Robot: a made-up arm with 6 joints.
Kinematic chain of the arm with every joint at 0, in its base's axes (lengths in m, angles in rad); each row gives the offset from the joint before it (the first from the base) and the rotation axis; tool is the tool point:
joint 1: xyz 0 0 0.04 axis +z
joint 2: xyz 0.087 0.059 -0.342 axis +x
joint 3: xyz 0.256 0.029 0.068 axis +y
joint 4: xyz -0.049 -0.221 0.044 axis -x
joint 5: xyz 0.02 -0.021 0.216 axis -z
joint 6: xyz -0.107 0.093 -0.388 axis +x
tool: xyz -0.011 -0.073 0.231
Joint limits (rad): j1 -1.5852..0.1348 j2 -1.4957..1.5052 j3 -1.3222..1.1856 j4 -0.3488..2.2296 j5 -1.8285..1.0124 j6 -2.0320..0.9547
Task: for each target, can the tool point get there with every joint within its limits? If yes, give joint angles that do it. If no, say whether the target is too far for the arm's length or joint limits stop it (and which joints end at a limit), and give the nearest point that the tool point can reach.
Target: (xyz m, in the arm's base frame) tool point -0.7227 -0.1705 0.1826
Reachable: no: joint limits stop it (at a limit: joint 1, joint 5, joint 6) | nearest point -0.4760 -0.2322 0.0286 | short by 0.297 m
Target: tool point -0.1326 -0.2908 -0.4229
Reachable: yes | joints -1.1087 1.0601 -1.0469 1.3859 -1.3626 0.6643
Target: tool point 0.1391 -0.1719 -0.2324
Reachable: yes | joints -0.2608 0.3794 -0.1251 2.0270 0.1661 0.3570
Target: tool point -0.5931 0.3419 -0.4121
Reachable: no: joint limits stop it (at a limit: joint 1, joint 5, joint 6) | nearest point -0.3868 0.0530 -0.3768 | short by 0.357 m
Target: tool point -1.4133 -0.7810 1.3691
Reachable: no: too far | nearest point -0.3603 -0.4184 0.1707 | short by 1.636 m
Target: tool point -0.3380 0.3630 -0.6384
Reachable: no: joint limits stop it (at a limit: joint 1, joint 5, joint 6) | nearest point -0.2385 0.0897 -0.5519 | short by 0.303 m
